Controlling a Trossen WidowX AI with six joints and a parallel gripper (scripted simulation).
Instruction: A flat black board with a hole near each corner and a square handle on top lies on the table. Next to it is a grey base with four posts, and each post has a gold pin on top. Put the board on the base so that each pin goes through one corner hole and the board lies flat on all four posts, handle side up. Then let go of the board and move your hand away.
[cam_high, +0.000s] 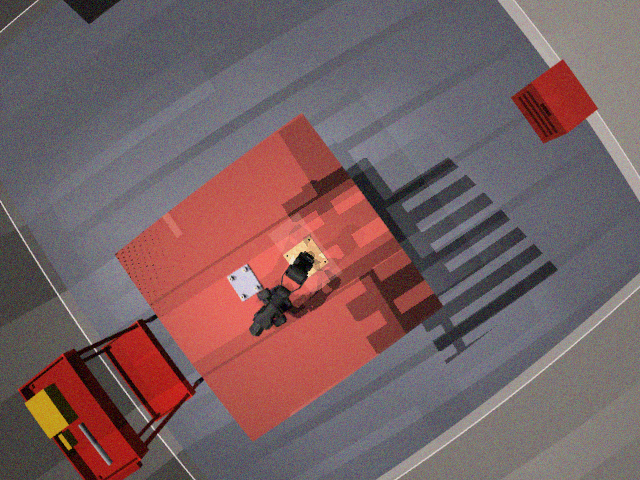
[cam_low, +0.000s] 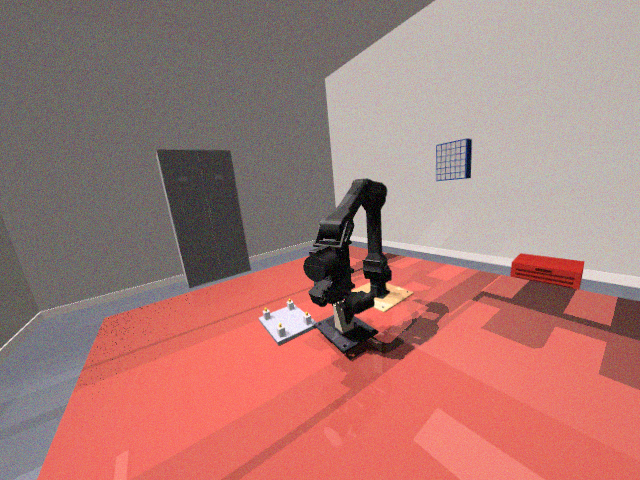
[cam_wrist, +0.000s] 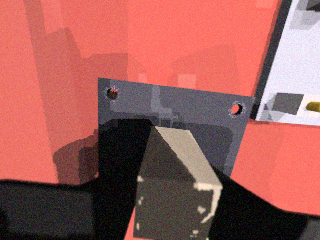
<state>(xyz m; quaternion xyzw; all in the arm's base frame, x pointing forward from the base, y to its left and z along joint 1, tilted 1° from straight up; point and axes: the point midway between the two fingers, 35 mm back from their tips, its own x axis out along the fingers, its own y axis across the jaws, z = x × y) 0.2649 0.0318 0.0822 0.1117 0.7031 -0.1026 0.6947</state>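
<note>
My gripper tip is 4 cm short of the grey base, 19 cm to the left of it and 5 cm above it. The rest, counted from my gripper tip: black board 1 cm below.
</note>
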